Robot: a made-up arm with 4 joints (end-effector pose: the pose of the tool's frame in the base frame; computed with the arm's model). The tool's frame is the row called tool. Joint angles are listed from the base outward.
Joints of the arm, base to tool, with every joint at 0 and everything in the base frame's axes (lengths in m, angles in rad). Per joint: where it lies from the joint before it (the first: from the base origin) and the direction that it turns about. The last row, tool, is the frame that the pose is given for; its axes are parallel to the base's.
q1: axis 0 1 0 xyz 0 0 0.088
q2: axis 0 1 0 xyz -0.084 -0.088 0.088
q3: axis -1 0 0 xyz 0.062 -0.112 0.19
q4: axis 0 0 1 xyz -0.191 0.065 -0.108
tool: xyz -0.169 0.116 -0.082
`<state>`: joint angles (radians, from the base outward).
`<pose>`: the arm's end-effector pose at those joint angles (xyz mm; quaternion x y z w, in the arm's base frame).
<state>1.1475 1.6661 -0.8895 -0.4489</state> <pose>347.8 100.5 30.0 -0.1297 0.8839 -0.4466 0.0492</pose>
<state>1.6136 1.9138 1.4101 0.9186</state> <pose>331.8 -387.4 -100.5 -0.4427 -0.6149 -0.5054 0.4128</pose>
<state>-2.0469 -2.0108 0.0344 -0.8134</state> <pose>51.0 60.8 106.1 -0.3617 0.8206 -0.1607 0.4122</pose>
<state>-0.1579 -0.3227 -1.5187 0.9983</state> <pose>-455.5 -11.0 161.8 0.5045 -0.4716 0.4811 0.5401</pose>
